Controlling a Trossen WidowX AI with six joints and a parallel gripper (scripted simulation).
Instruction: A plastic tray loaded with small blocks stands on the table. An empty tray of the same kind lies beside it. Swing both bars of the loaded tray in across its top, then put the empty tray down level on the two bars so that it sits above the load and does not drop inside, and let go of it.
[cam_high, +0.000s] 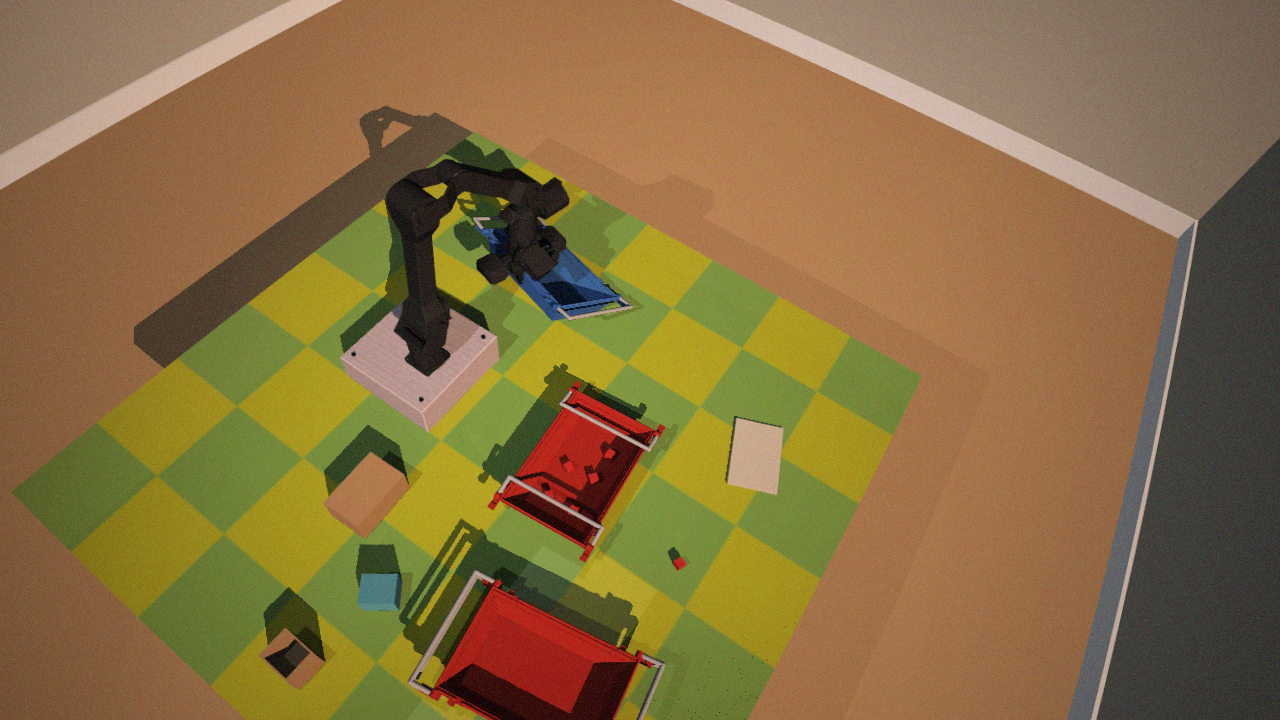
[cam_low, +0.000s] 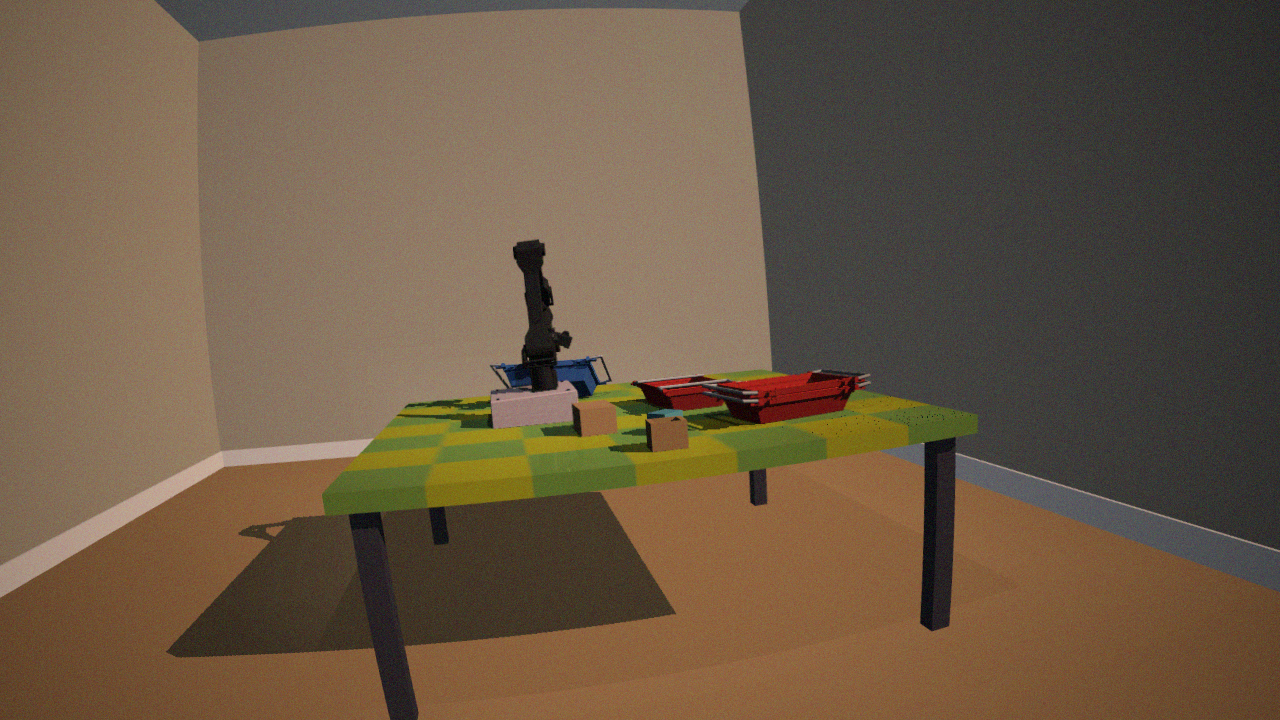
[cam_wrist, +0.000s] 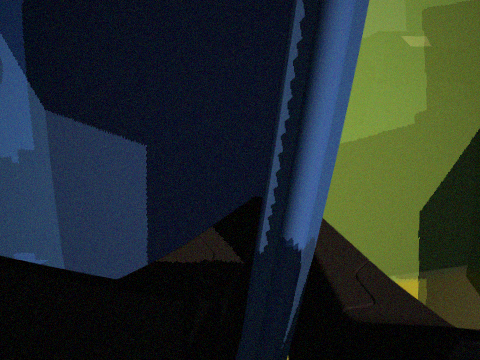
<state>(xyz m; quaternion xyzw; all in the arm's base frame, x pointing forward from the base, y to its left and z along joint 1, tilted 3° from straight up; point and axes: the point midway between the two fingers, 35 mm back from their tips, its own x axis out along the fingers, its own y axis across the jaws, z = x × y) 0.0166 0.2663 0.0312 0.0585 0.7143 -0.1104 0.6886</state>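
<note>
Right now my gripper tip is 2 cm short of the blue tray, 8 cm to the right of it and 1 cm above it. Round my gripper tip: teal cube (23 cm ahead, 64 cm to the right, 6 cm below); flat plate (60 cm ahead, 1 cm to the left, 8 cm below); small red block (60 cm ahead, 28 cm to the right, 7 cm below).
</note>
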